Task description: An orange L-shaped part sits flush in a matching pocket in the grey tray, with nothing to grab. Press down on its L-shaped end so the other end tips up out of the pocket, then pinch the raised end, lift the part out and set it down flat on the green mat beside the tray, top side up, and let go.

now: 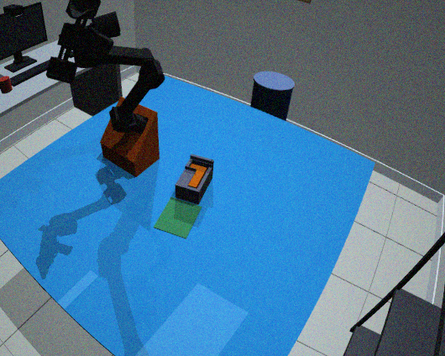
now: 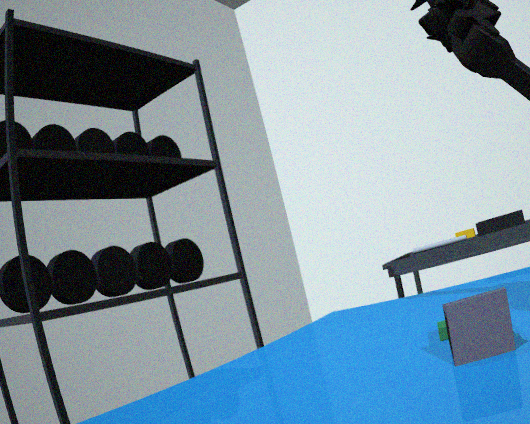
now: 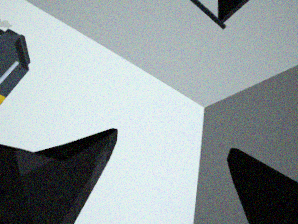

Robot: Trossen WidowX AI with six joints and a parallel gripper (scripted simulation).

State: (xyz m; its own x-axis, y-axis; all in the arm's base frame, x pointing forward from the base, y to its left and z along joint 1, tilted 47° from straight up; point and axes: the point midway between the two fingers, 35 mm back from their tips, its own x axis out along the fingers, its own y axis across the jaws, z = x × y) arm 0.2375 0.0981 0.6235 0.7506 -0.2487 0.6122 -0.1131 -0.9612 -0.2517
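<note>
Right now the orange L-shaped part is 65 cm below my gripper tip, 42 cm to the left of it and 1 cm ahead of it. From my gripper tip the other things lie so: green mat 71 cm below, 26 cm to the left, 5 cm ahead.
</note>
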